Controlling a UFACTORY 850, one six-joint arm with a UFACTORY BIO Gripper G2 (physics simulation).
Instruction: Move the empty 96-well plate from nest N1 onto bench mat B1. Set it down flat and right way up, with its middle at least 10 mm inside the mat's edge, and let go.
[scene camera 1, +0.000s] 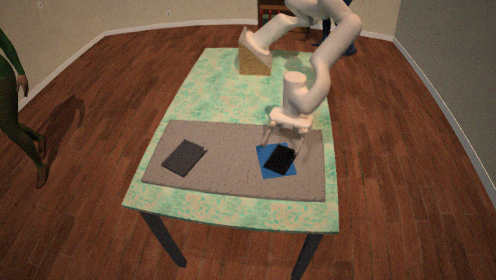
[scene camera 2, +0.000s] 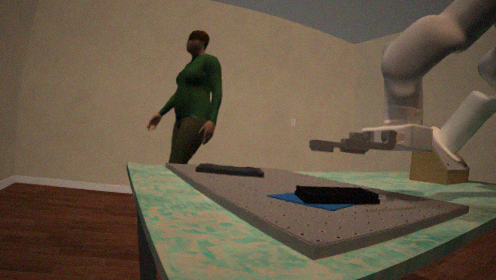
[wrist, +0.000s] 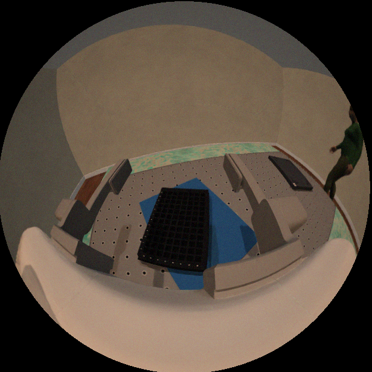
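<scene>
The black 96-well plate (scene camera 1: 279, 160) (scene camera 2: 337, 195) (wrist: 175, 227) lies on the blue bench mat (scene camera 1: 263, 152) (scene camera 2: 284, 198) (wrist: 227, 235), looking flat with its wells facing up. It is turned relative to the mat, and part of it overhangs one mat edge, at the right in both scene views and the lower left in the wrist view. My gripper (scene camera 1: 280, 149) (scene camera 2: 322, 145) (wrist: 176, 175) is open and empty, raised above the plate and apart from it. The dark nest N1 (scene camera 1: 184, 158) (scene camera 2: 230, 171) (wrist: 290, 173) holds no plate.
The nest and mat are on a grey perforated board (scene camera 1: 225, 165) (scene camera 2: 250, 200) (wrist: 115, 220) on a green mottled table (scene camera 1: 200, 100) (scene camera 2: 200, 250). A person in green (scene camera 1: 9, 95) (scene camera 2: 197, 90) (wrist: 346, 150) stands beyond the table's nest side.
</scene>
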